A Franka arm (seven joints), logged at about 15 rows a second.
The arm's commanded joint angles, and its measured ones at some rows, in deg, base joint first. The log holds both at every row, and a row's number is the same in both.
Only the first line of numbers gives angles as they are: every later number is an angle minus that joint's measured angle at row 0.
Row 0, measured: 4.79 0.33 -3.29 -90.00 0.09 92.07 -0.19
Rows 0 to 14, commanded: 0.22 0.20 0.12 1.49 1.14 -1.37 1.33; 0.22 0.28 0.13 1.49 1.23 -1.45 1.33; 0.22 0.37 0.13 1.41 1.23 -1.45 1.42; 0.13 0.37 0.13 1.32 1.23 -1.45 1.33; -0.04 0.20 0.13 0.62 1.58 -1.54 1.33; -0.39 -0.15 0.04 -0.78 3.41 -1.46 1.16; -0.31 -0.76 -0.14 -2.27 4.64 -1.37 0.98; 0.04 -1.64 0.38 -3.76 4.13 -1.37 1.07; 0.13 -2.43 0.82 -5.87 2.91 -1.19 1.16; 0.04 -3.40 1.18 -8.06 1.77 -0.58 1.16; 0.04 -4.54 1.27 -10.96 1.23 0.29 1.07; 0.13 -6.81 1.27 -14.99 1.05 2.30 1.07; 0.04 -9.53 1.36 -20.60 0.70 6.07 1.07; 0.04 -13.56 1.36 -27.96 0.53 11.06 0.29; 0.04 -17.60 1.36 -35.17 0.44 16.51 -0.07
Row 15, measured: 0.02 -4.87 0.97 -14.95 1.89 4.25 0.09
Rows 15 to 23, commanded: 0.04 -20.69 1.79 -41.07 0.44 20.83 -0.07; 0.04 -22.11 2.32 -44.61 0.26 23.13 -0.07; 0.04 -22.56 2.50 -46.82 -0.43 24.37 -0.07; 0.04 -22.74 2.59 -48.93 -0.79 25.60 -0.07; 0.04 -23.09 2.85 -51.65 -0.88 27.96 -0.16; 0.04 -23.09 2.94 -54.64 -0.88 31.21 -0.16; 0.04 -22.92 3.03 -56.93 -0.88 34.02 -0.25; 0.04 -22.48 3.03 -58.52 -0.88 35.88 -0.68; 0.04 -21.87 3.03 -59.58 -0.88 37.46 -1.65
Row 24, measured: 0.03 -21.31 2.90 -54.60 0.01 32.14 -0.03
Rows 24 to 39, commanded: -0.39 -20.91 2.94 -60.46 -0.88 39.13 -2.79; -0.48 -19.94 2.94 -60.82 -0.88 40.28 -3.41; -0.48 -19.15 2.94 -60.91 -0.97 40.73 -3.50; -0.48 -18.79 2.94 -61.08 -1.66 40.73 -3.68; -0.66 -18.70 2.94 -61.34 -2.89 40.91 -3.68; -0.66 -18.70 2.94 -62.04 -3.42 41.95 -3.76; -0.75 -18.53 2.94 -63.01 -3.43 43.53 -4.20; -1.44 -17.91 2.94 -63.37 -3.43 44.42 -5.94; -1.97 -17.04 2.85 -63.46 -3.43 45.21 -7.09; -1.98 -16.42 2.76 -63.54 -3.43 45.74 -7.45; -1.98 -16.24 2.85 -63.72 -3.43 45.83 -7.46; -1.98 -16.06 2.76 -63.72 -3.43 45.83 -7.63; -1.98 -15.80 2.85 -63.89 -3.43 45.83 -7.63; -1.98 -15.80 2.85 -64.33 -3.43 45.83 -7.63; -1.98 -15.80 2.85 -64.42 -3.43 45.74 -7.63; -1.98 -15.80 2.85 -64.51 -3.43 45.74 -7.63
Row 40, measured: -1.54 -15.83 2.86 -63.83 -2.63 44.84 -6.22
